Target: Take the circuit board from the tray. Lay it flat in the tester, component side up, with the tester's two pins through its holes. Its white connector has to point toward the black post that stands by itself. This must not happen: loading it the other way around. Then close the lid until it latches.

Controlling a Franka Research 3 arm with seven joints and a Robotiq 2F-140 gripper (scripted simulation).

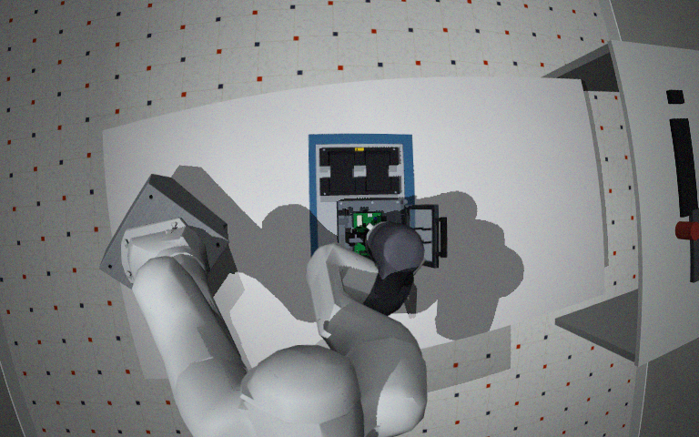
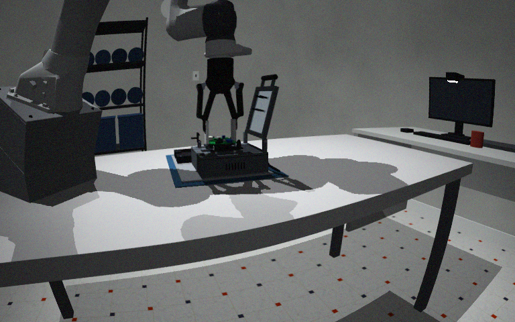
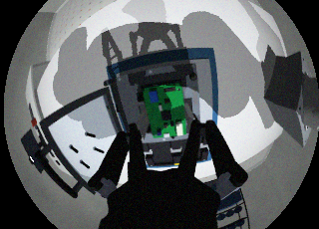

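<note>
The green circuit board is 20 mm below my hand. The rest, counted from my hand: see-through lid 130 mm ahead, 80 mm above.
</note>
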